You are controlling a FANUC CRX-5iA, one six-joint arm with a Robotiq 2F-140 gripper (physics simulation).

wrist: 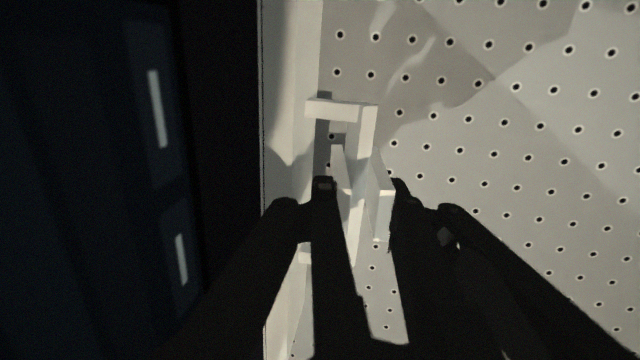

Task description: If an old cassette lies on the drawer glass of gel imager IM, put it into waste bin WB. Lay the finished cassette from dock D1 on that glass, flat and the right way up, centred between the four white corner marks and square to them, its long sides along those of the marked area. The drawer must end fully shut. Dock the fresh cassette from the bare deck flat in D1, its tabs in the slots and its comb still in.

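My gripper [352,165] is shut on the pale handle [366,127] of the imager's drawer, with light pads on both sides of its bar. One bracket of the handle joins the white drawer front [306,45]; the fingers hide much of the bar. The drawer front stands against the dark body of gel imager IM [225,100], with a thin pale line along their border and no wide gap showing. The drawer glass, its corner marks and anything lying on it are hidden. The cassettes, dock D1 and waste bin WB do not show in the wrist view.
The light deck [530,142] with rows of small dark holes spreads to the right of the handle, with shadows across it. The tall dark imager body fills the left side, with two pale upright strips [157,107] [181,260] on it.
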